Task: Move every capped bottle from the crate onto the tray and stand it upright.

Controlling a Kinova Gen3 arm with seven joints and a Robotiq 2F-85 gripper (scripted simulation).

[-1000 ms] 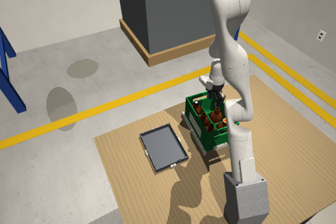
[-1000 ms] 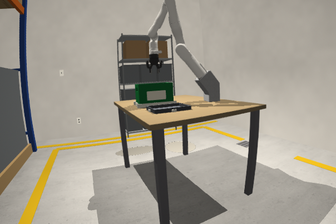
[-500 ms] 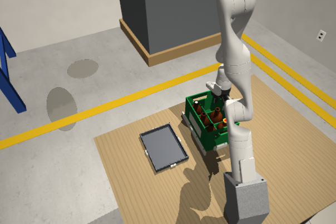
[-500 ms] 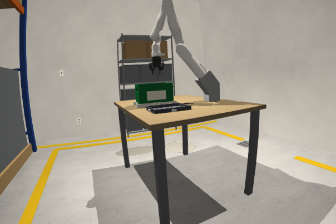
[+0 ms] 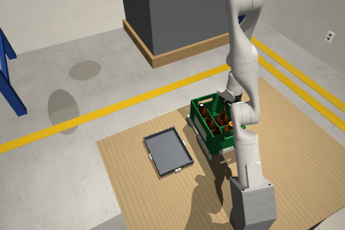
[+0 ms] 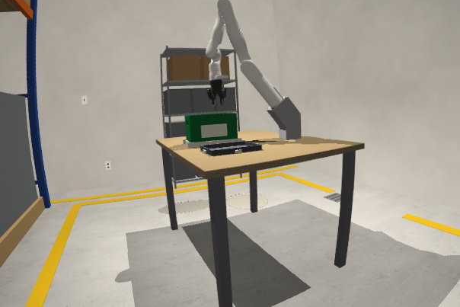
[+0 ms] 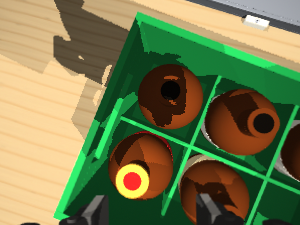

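Right now the brown bottle is 2 cm behind my hand, 1 cm to the right of it and 15 cm below it. Also, from my hand: green crate: 6 cm ahead, 4 cm to the left, 16 cm below; then grey tray: 2 cm ahead, 33 cm to the left, 23 cm below.
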